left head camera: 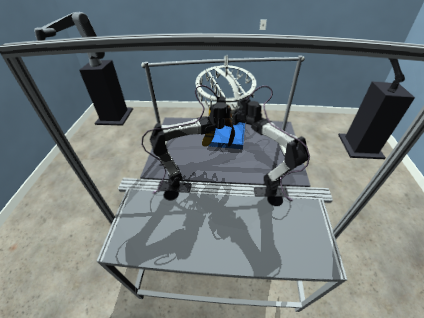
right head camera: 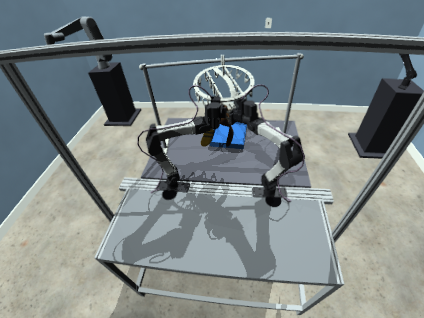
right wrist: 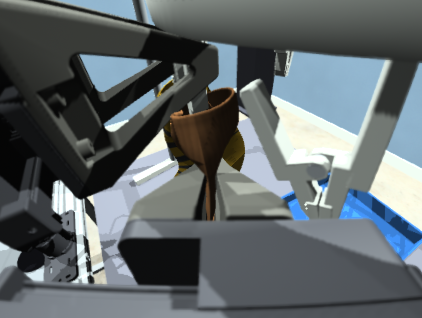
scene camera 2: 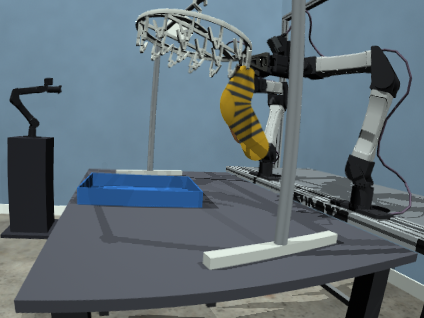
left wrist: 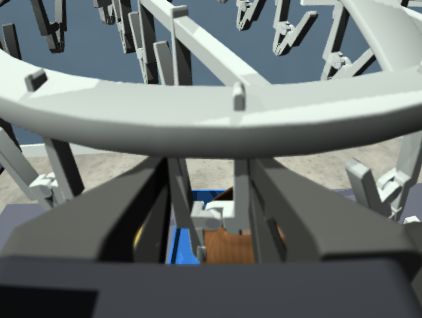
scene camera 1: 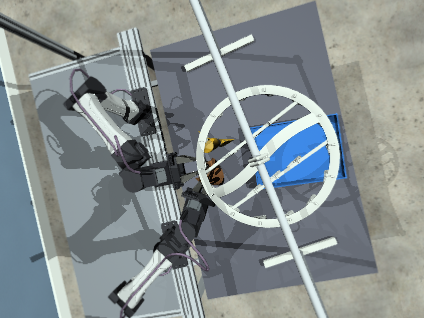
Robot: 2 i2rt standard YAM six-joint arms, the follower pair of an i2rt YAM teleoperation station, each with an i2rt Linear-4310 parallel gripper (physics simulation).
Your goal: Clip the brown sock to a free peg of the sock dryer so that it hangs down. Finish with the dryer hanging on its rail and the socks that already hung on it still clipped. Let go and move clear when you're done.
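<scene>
The white ring-shaped sock dryer (scene camera 1: 265, 90) (left wrist: 200, 107) hangs from its rail (left head camera: 180, 62) (scene camera 1: 225, 75). My left gripper (left wrist: 209, 158) is shut on a peg (left wrist: 207, 217) at the near side of the ring; the peg's upper legs are squeezed together and its lower jaws stand apart. My right gripper (right wrist: 210, 159) is shut on the brown sock (right wrist: 202, 135) (scene camera 1: 216, 172) (left wrist: 230, 247) below its cuff. The cuff gapes upward, and the peg's tip reaches into it in the right wrist view. A yellow-and-black striped sock (scene camera 2: 242, 110) (scene camera 1: 211, 145) hangs from the dryer beside it.
A blue tray (scene camera 2: 140, 197) (scene camera 1: 345, 160) stands on the dark table under the dryer. The rail's upright post (scene camera 2: 290, 150) rises from a white foot (scene camera 2: 270, 252). Other pegs (left wrist: 390, 187) (right wrist: 315, 165) hang close to both grippers, which are very near each other.
</scene>
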